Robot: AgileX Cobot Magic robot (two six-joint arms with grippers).
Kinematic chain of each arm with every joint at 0, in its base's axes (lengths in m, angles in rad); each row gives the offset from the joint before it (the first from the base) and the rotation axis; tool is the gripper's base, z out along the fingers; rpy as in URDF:
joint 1: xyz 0 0 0.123 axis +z
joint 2: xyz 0 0 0 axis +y
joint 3: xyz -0.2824 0 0.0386 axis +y
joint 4: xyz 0.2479 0 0.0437 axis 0.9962 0 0.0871
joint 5: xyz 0 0 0 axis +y
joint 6: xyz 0.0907 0 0.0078 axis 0.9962 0 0.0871
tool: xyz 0 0 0 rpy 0 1.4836 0
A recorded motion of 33 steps. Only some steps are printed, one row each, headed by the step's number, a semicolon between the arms.
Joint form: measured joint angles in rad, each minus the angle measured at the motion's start. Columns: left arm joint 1, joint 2, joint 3, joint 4, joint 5, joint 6; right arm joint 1, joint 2, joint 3, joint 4, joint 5, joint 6.
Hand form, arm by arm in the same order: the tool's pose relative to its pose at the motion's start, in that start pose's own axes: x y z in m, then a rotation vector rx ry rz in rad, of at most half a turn. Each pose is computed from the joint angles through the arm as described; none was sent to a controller.
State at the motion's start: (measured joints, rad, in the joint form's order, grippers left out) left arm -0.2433 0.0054 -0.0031 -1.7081 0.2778 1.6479; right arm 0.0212 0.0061 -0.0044 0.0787 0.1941 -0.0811
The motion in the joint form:
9: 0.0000 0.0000 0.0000 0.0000 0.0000 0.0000; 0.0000 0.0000 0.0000 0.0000 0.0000 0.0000
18: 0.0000 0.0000 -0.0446 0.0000 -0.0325 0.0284; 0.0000 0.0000 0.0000 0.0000 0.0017 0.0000
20: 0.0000 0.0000 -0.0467 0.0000 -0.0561 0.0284; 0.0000 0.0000 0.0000 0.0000 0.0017 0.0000
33: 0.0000 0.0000 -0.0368 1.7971 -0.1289 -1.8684; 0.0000 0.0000 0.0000 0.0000 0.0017 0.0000
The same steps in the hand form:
9: 0.0000 0.0000 0.0000 0.0000 0.0000 0.0000; 0.0000 0.0000 0.0000 0.0000 0.0000 0.0000
18: -0.0149 0.0017 -0.0009 -0.0302 -0.0401 0.0398; 0.0002 0.0000 0.0000 -0.0001 0.0017 0.0000
20: -0.0154 0.0038 -0.0010 -0.0536 -0.0401 0.0398; 0.0002 0.0000 0.0000 -0.0001 0.0017 0.0000
33: 0.0029 0.0258 -0.0054 -0.3012 0.1206 -0.0860; 0.0002 0.0000 0.0000 -0.0001 0.0017 0.0000

